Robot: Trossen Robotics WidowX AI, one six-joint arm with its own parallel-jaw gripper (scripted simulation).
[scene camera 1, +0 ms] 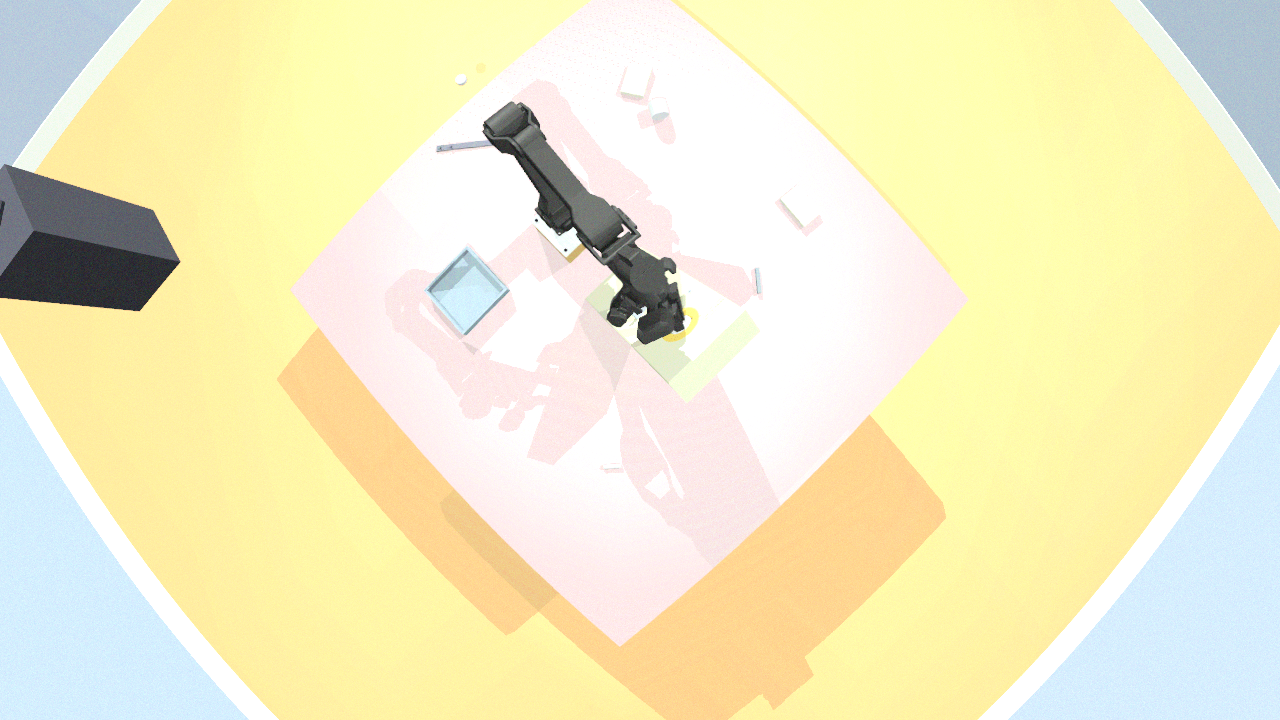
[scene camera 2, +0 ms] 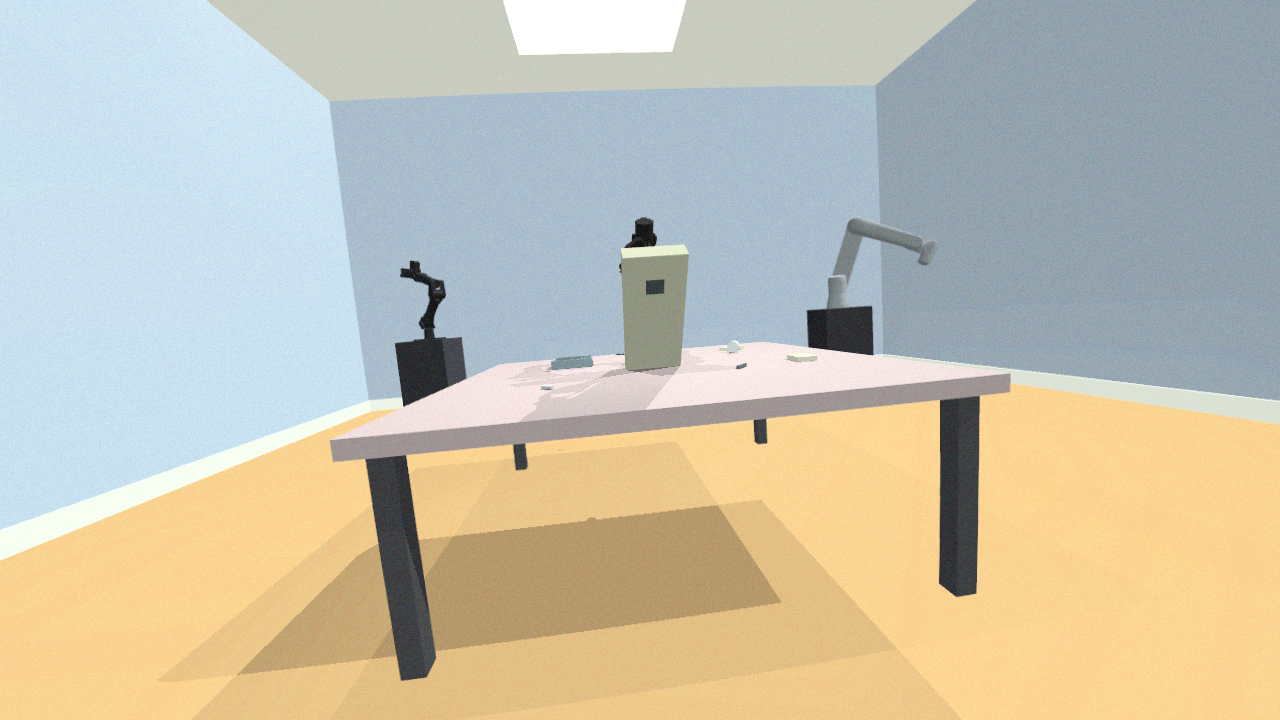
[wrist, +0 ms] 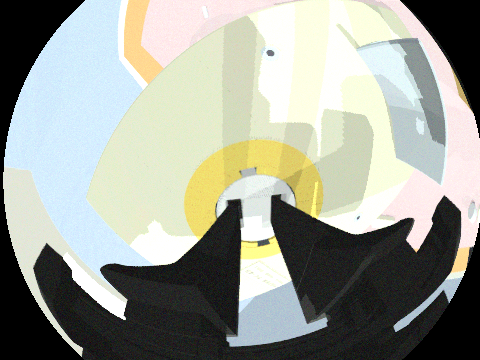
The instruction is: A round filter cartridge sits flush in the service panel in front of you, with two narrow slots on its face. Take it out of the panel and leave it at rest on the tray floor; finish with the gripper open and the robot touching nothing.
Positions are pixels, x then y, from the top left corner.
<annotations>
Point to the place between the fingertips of my gripper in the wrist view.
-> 253, 205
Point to a light blue tray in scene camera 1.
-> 466, 290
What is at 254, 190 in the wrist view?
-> A round white filter cartridge.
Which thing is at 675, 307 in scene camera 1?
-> My gripper.
</annotations>
